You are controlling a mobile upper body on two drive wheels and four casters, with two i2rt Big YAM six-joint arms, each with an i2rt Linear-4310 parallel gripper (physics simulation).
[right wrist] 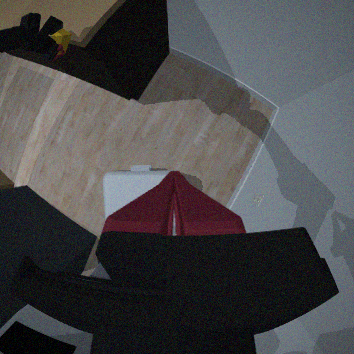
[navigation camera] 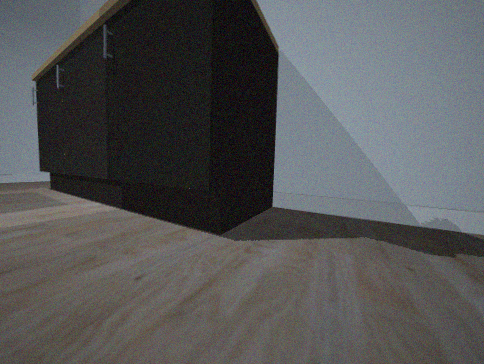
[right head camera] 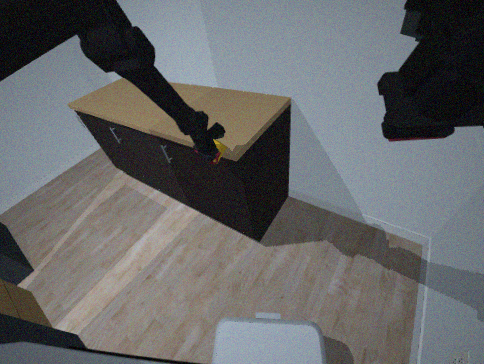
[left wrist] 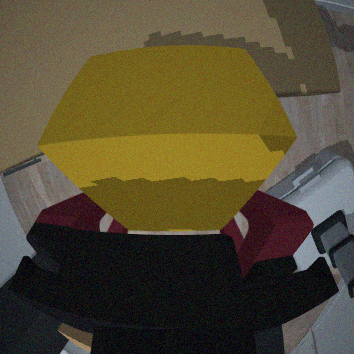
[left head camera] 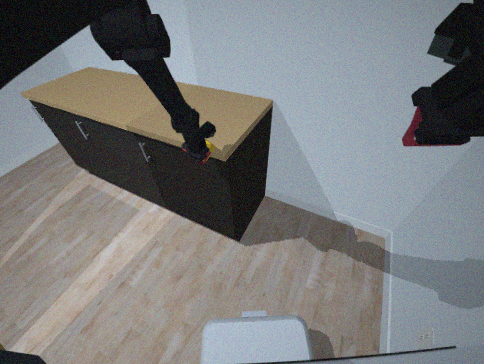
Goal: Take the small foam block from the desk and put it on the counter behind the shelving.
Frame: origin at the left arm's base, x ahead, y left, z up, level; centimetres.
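Seen in the pictures: left gripper, fingertip midpoint: (right wrist: 59, 50) (right head camera: 211, 160) (left head camera: 199, 159); right gripper, fingertip midpoint: (right wrist: 173, 178) (right head camera: 389, 137) (left head camera: 404, 142).
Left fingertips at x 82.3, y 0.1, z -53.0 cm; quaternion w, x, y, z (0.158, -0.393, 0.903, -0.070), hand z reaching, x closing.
Note:
Pixels of each thing's top centre, then the offset from my left fingertips to it. "spot": a spot on its surface instead.
- yellow foam block, middle of its top: (left wrist: 112, 227) (right wrist: 52, 34) (left head camera: 201, 140) (right head camera: 212, 141) dx +1.2, dy -2.1, dz +9.1 cm
- dark-edged wooden piece, surface spot: (right head camera: 22, 305) spot: dx -53.6, dy +139.0, dz -69.8 cm
The yellow foam block (left head camera: 209, 146) (right head camera: 219, 146) (left wrist: 167, 115) (right wrist: 62, 38) is held between the red fingertips of my left gripper (left head camera: 204, 156) (right head camera: 215, 156) (left wrist: 173, 177). In both head views the left gripper and block appear over the front edge of the counter (left head camera: 240, 112) (right head camera: 255, 110) (left wrist: 60, 60) (navigation camera: 75, 42), near its right end. The height of the block over the wooden top is hard to tell. My right gripper (right wrist: 173, 178) is shut and empty, well to the right of the counter, in front of the wall. The desk does not show clearly.
Dark cabinets (left head camera: 200, 185) (right head camera: 225, 190) (navigation camera: 160, 100) with metal handles carry the counter top. A pale wall (left head camera: 320, 75) (navigation camera: 375, 90) rises behind and to the right. The light grey rounded robot base part (left head camera: 255, 340) (right head camera: 270, 342) is at the bottom. A dark-edged wooden piece (right head camera: 22, 305) shows at lower left.

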